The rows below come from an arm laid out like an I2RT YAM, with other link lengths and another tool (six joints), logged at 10 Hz.
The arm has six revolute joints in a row. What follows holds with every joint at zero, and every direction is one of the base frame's. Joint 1 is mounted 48.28 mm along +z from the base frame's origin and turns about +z. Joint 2 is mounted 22.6 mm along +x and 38.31 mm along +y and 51.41 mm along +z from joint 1 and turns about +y. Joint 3 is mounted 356.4 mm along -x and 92.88 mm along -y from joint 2 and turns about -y. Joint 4 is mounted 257.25 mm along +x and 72.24 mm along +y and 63 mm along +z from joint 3 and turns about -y. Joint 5 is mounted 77.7 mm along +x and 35.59 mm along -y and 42.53 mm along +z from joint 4 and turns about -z. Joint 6 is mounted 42.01 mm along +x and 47.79 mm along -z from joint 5 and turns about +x. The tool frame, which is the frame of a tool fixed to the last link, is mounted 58 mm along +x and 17 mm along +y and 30 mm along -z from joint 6; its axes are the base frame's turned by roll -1.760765, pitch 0.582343 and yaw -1.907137 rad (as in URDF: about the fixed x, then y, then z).
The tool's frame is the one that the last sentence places.
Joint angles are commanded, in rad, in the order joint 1, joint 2, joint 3, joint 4, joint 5, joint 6. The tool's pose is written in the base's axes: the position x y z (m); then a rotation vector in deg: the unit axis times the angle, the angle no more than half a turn. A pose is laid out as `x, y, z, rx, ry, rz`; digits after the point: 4 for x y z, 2 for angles.
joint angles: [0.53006 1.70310 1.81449 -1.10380 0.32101 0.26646]
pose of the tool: 0.3515, 0.1754, 0.3770, -78.41, 136.29, -40.19
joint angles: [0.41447 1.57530 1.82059 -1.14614 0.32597 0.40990]
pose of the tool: 0.3305, 0.1194, 0.4214, -57.52, 142.43, -36.54
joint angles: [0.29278 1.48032 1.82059 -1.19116 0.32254 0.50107]
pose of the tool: 0.3071, 0.0698, 0.4477, -41.38, 146.34, -34.62
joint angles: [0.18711 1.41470 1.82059 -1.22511 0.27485 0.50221]
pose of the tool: 0.2839, 0.0366, 0.4623, -34.66, 147.51, -33.04
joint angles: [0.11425 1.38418 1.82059 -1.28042 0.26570 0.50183]
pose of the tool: 0.2665, 0.0146, 0.4643, -30.42, 150.54, -33.84
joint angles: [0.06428 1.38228 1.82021 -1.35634 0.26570 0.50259]
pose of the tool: 0.2544, 0.0005, 0.4572, -28.57, 155.65, -34.71
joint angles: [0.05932 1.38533 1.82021 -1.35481 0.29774 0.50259]
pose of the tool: 0.2560, -0.0040, 0.4566, -27.06, 155.95, -37.11
